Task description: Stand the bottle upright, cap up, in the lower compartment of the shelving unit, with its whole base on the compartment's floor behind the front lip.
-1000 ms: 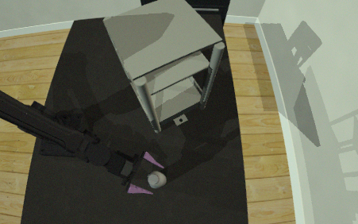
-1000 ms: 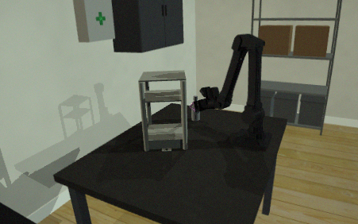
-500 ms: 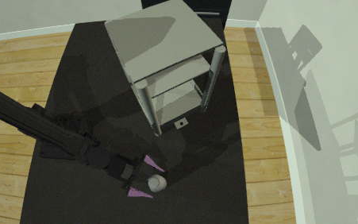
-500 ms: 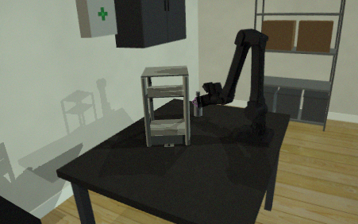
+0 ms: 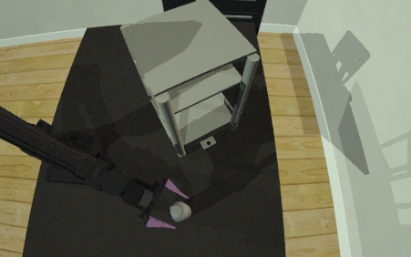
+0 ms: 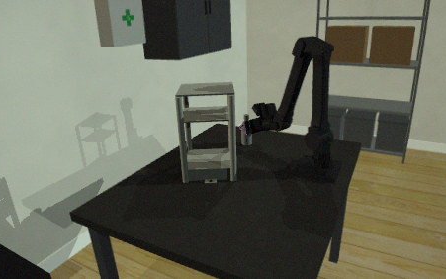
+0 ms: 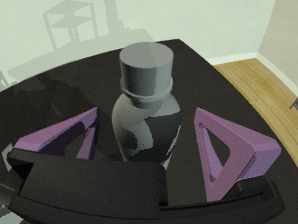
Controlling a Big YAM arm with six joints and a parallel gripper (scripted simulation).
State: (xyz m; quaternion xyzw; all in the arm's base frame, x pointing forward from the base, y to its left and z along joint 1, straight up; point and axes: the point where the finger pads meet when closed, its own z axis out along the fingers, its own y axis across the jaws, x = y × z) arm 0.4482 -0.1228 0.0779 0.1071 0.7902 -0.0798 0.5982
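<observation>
The grey bottle is right at my hand. Also, from my hand: shelving unit 2 cm behind, 34 cm to the left, 8 cm above.
</observation>
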